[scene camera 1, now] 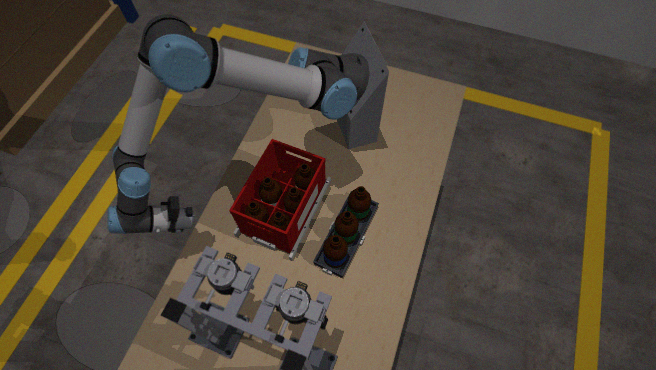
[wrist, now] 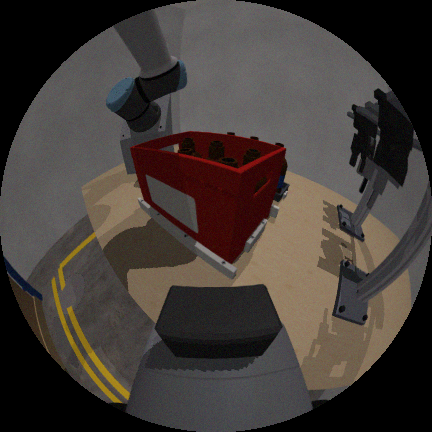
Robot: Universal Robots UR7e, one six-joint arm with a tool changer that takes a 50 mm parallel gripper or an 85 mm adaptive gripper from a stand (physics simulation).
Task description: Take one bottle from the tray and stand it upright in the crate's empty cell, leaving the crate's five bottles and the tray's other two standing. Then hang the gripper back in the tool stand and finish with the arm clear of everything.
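Places are measured from the arm's base along level axes (x right, y ahead, z up), in metres.
Where they show: arm's base, origin of its link: (scene camera 1: 354, 78) (wrist: 144, 116).
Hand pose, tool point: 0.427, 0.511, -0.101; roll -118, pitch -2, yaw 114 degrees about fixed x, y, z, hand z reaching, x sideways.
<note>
Each offset is from my tool point to the top centre of the thing, as dx, dy, dz. "pt": to the spot under its first point.
The red crate {-0.243, -0.136, +0.025} (scene camera 1: 260, 233) (wrist: 215, 187) stands on the table with several brown bottles upright in its cells; its back-left cell {pt -0.207, -0.258, -0.142} (scene camera 1: 280, 174) in the scene view shows no bottle. The dark tray {-0.463, -0.071, -0.124} (scene camera 1: 345, 269) (wrist: 282, 193) beside it holds three upright brown bottles {-0.491, -0.156, +0.011} (scene camera 1: 359, 200) {-0.460, -0.069, +0.011} (scene camera 1: 346, 226) {-0.436, +0.011, +0.011} (scene camera 1: 335, 250), partly hidden behind the crate in the wrist view. The arm's tool flange (scene camera 1: 185, 218) carries no gripper and is left of the crate. Two tools with round coupling plates {pt -0.201, +0.200, +0.198} (scene camera 1: 223, 274) {pt -0.373, +0.243, +0.198} (scene camera 1: 294, 304) hang in the tool stand (scene camera 1: 225, 316). Their fingers cannot be made out.
The tool stand's grey foot {pt -0.102, +0.256, -0.138} (wrist: 351, 300) and uprights are at the right of the wrist view, near the crate. Light rails {pt -0.111, -0.047, -0.121} (wrist: 215, 260) edge the crate's base. The arm's grey mounting pedestal (scene camera 1: 364, 122) stands behind the crate and tray.
</note>
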